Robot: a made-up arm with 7 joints.
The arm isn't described. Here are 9 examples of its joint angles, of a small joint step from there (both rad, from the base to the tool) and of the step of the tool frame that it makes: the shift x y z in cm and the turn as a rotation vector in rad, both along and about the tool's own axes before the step.
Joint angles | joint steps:
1: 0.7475 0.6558 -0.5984 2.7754 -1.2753 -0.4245 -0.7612 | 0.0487 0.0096 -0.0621 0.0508 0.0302 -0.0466 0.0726
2: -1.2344 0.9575 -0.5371 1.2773 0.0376 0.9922 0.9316 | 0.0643 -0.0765 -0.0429 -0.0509 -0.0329 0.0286 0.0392
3: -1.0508 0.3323 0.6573 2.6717 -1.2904 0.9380 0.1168 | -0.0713 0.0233 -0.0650 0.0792 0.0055 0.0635 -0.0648
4: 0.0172 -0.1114 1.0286 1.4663 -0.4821 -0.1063 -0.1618 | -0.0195 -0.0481 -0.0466 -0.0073 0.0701 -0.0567 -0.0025
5: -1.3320 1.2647 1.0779 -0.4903 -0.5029 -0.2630 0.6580 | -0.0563 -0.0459 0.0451 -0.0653 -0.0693 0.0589 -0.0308
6: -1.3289 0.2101 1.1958 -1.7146 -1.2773 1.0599 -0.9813 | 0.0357 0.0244 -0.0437 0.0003 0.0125 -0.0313 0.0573
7: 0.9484 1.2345 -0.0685 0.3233 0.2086 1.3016 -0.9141 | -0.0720 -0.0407 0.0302 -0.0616 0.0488 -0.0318 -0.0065
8: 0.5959 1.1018 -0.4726 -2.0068 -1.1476 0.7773 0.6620 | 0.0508 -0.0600 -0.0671 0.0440 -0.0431 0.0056 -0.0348
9: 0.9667 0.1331 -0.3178 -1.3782 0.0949 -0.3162 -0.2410 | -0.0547 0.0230 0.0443 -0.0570 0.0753 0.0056 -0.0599
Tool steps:
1: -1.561 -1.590 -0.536 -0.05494 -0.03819 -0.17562
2: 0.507 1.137 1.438 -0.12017 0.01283 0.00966
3: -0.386 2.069 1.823 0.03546 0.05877 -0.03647
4: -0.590 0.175 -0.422 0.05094 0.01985 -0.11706
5: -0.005 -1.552 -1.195 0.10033 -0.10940 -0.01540
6: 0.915 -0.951 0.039 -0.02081 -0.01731 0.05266
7: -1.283 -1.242 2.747 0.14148 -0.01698 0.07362
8: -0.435 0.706 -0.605 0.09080 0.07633 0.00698
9: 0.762 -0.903 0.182 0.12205 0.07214 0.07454
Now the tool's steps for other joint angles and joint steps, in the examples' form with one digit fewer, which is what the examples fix.
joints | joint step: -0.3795 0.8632 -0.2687 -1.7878 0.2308 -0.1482 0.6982 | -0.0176 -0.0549 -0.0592 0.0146 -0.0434 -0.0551 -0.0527
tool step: 0.05 -0.55 -0.62 0.0689 0.0321 -0.0679
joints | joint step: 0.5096 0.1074 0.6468 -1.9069 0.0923 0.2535 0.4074 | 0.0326 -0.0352 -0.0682 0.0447 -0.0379 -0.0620 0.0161
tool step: 0.83 0.48 -0.02 -0.0476 0.0773 -0.0824
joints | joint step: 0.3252 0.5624 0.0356 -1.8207 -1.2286 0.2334 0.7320 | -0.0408 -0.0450 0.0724 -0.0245 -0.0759 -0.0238 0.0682
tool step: -2.03 -1.36 0.79 -0.2054 -0.0005 -0.1230
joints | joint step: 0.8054 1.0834 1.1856 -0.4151 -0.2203 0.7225 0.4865 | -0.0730 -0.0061 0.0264 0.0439 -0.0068 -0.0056 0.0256
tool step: -1.08 -1.23 -0.51 0.0485 -0.0013 -0.0892
